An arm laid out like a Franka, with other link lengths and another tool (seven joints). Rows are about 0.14 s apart.
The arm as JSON. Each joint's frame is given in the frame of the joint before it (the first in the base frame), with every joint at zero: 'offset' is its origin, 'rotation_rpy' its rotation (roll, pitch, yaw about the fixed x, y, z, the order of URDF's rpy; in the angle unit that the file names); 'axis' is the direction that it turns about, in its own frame. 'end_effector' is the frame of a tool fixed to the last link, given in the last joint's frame.
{
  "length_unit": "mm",
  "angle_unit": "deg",
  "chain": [
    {
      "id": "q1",
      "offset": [
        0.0,
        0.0,
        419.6
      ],
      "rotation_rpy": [
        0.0,
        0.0,
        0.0
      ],
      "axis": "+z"
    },
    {
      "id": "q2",
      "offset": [
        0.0,
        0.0,
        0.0
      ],
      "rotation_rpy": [
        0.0,
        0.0,
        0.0
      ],
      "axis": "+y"
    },
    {
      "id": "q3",
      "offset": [
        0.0,
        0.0,
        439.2
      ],
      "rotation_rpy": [
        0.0,
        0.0,
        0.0
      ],
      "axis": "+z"
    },
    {
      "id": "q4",
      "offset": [
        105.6,
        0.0,
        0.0
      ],
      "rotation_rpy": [
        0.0,
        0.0,
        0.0
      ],
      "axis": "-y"
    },
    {
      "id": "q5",
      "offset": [
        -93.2,
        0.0,
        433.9
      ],
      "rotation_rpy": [
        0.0,
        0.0,
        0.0
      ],
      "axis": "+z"
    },
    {
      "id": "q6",
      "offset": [
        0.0,
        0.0,
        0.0
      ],
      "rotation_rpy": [
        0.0,
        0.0,
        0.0
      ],
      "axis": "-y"
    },
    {
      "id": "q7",
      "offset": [
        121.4,
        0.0,
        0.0
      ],
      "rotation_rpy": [
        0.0,
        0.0,
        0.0
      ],
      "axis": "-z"
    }
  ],
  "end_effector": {
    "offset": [
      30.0,
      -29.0,
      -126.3
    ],
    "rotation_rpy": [
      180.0,
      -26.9,
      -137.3
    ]
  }
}
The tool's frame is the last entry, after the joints.
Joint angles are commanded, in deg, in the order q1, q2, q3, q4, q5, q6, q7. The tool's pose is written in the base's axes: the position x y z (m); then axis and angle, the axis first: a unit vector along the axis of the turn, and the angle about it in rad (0 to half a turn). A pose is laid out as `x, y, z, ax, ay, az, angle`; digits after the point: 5 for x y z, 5 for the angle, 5 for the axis.
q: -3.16, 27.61, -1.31, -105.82, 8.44, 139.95, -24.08
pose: 0.84454, -0.08406, 0.42045, 0.46292, -0.87992, 0.10697, 2.87319
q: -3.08, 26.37, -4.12, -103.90, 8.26, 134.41, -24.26
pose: 0.84102, -0.11644, 0.44215, 0.45338, -0.88562, 0.10063, 2.82933
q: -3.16, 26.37, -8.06, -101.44, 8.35, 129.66, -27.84
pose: 0.83805, -0.16398, 0.45549, 0.45761, -0.88326, 0.10215, 2.78872
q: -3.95, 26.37, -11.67, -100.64, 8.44, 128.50, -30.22
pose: 0.82763, -0.21940, 0.46401, 0.44407, -0.88924, 0.10980, 2.76898
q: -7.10, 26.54, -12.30, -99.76, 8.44, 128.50, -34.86
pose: 0.81842, -0.27023, 0.47117, 0.44964, -0.88514, 0.11978, 2.77580
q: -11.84, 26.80, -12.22, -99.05, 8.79, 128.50, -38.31
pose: 0.79900, -0.33476, 0.47438, 0.43817, -0.89077, 0.12053, 2.78029
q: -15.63, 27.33, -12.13, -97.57, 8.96, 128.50, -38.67
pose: 0.78361, -0.38777, 0.48126, 0.41061, -0.90370, 0.12132, 2.78478
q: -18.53, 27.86, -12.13, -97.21, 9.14, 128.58, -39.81
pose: 0.76588, -0.42711, 0.47720, 0.39632, -0.91044, 0.11842, 2.77987
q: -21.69, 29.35, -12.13, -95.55, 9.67, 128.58, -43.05
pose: 0.75183, -0.47038, 0.47150, 0.39516, -0.91062, 0.12093, 2.78155
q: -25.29, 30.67, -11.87, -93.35, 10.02, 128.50, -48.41
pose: 0.73626, -0.51564, 0.47313, 0.40872, -0.90301, 0.13235, 2.79081
